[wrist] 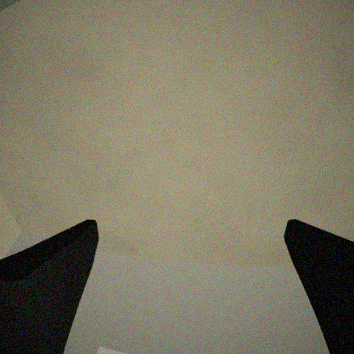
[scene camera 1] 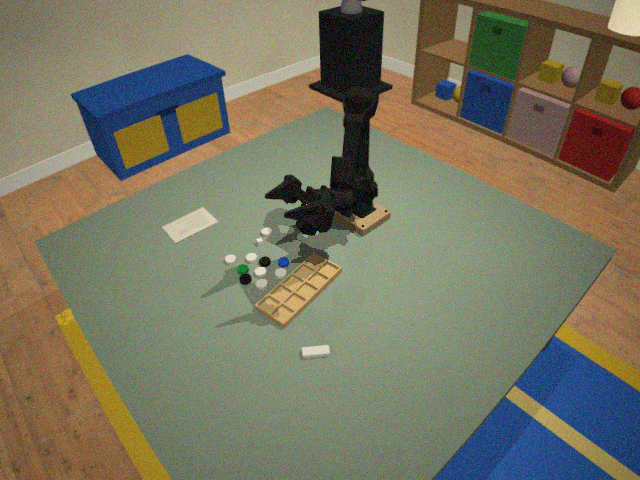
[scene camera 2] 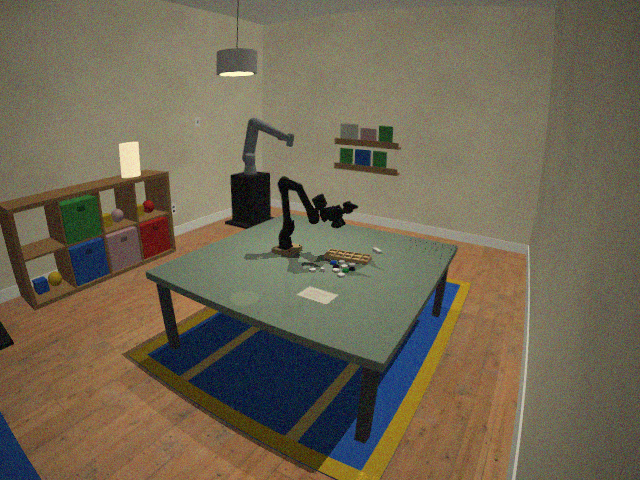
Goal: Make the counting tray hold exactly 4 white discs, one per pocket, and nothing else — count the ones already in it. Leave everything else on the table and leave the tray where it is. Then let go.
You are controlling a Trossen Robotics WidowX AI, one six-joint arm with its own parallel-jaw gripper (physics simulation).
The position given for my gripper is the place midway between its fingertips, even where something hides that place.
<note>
My gripper point(scene camera 1: 274, 205) is open, with nothing in its grasp. Also in view: a wooden counting tray point(scene camera 1: 293, 294).
My gripper also shows in the wrist view point(wrist: 195, 231). The wrist view misses the wooden counting tray: it is out of frame.
</note>
